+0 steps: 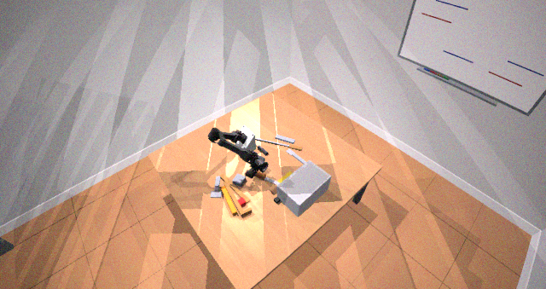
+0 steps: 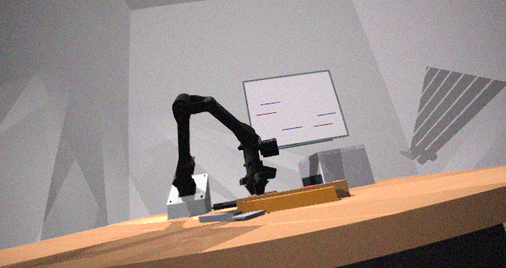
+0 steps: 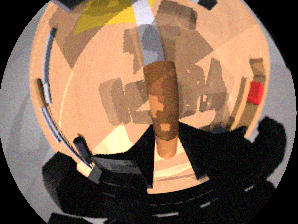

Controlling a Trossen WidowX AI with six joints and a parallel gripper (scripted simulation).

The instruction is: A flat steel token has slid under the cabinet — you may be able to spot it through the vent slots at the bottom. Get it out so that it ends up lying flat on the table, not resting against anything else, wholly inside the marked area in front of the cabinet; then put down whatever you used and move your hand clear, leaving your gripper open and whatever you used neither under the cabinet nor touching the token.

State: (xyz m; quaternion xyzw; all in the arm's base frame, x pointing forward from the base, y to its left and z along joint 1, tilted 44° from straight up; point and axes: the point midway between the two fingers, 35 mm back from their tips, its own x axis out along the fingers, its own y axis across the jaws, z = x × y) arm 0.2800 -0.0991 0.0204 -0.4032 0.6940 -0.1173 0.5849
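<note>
Now: the grey block 20 mm behind my gripper tip, 130 mm to the right of it and 10 mm above it. The rest, counted from my gripper tip: orange bar 70 mm ahead, 270 mm to the right, 10 mm above; thin wooden stick 180 mm to the right; red block 140 mm ahead, 210 mm to the right, 10 mm above.
</note>
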